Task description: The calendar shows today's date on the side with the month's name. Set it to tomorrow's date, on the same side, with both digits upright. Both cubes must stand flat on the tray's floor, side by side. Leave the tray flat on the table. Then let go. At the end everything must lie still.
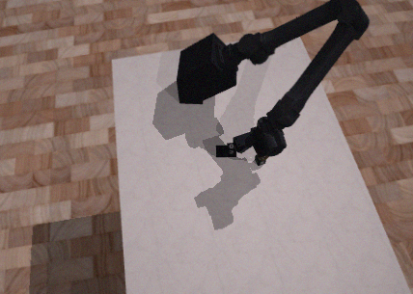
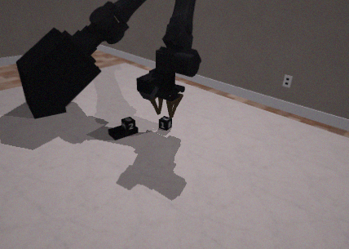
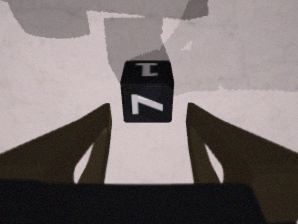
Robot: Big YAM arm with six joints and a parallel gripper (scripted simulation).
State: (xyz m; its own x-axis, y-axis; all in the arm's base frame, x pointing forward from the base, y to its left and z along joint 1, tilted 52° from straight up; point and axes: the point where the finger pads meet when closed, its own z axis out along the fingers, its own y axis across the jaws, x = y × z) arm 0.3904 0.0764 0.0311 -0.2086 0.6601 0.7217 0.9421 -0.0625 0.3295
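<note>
Right now my hand is 3 cm above the black digit cube. The rest, counted from my hand: black tray (12 cm to the right, 6 cm behind, 4 cm below).
</note>
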